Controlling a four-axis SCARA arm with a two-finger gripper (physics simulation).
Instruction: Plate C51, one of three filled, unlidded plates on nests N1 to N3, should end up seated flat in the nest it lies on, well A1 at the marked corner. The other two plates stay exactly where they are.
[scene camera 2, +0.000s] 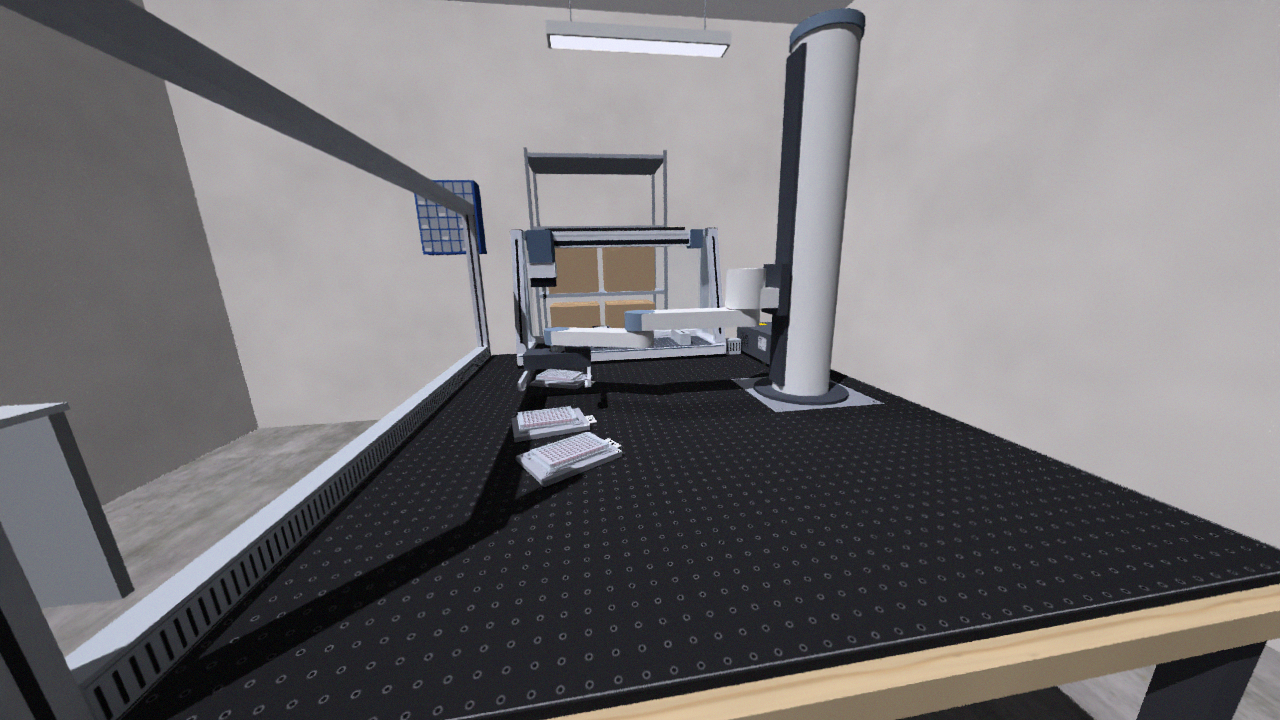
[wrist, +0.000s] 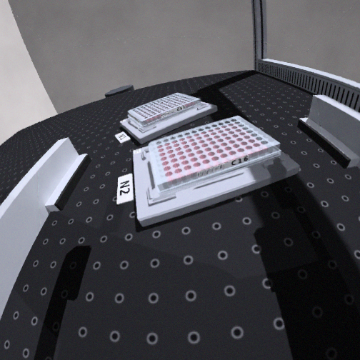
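In the wrist view, a filled plate with wells marked C16 (wrist: 215, 150) lies on nest N2 (wrist: 222, 187). Beyond it, another filled plate (wrist: 164, 107) lies on nest N1 (wrist: 170, 129); its code is too small to read surely. These two plates also show in the scene view, the N2 plate (scene camera 2: 548, 416) behind the N1 plate (scene camera 2: 575, 452). The third plate (scene camera 2: 561, 377) is farthest back and does not show in the wrist view. My gripper (scene camera 2: 555, 378) (wrist: 189, 124) is open and empty, low by that third plate; whether its fingers straddle it is unclear. Exact seating is unclear.
The white column (scene camera 2: 819, 214) of the arm stands at the right on a grey base plate. A gantry frame (scene camera 2: 707, 277) stands at the back. A slotted rail (scene camera 2: 295, 501) (wrist: 310, 82) runs along the left table edge. The N1 and N2 nests are close together.
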